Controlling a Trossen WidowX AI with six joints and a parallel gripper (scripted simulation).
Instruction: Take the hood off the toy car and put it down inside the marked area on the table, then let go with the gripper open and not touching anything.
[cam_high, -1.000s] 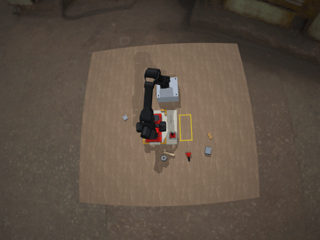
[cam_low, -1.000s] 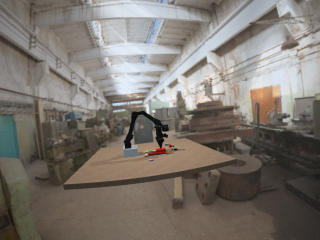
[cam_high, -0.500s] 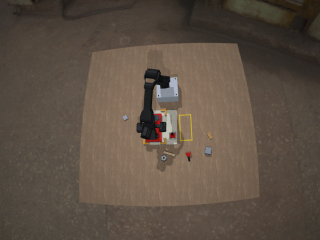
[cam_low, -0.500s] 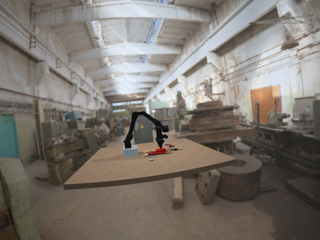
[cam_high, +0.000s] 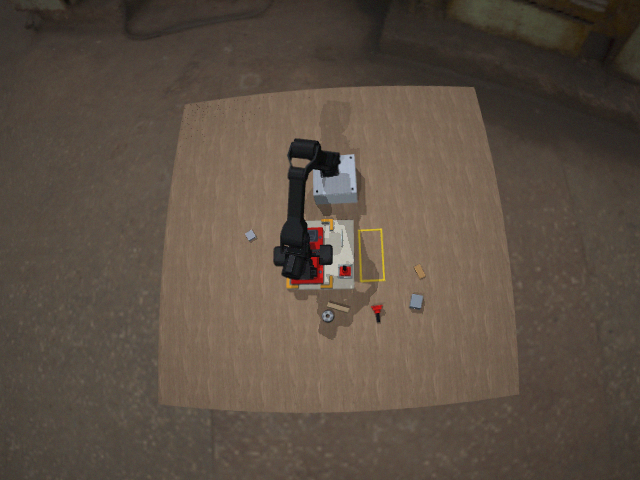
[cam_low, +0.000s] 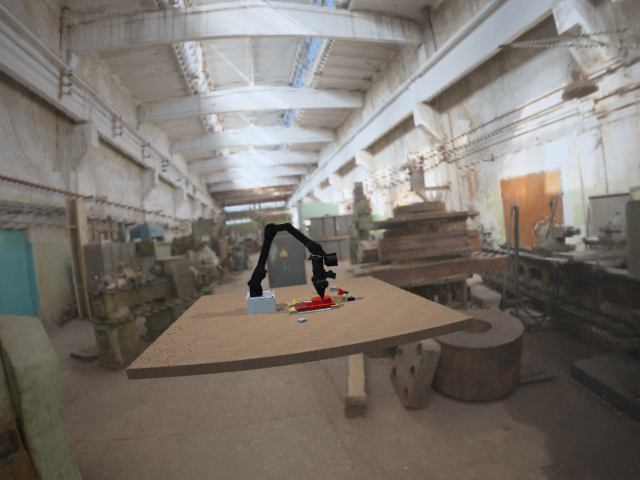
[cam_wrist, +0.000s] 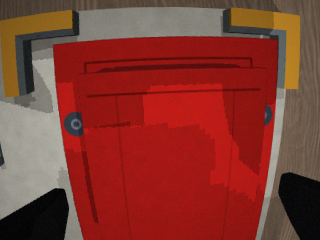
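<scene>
My gripper tip is now 1 cm above the red hood. Round my gripper tip: grey block: 16 cm ahead, 36 cm to the left, 4 cm below.
</scene>
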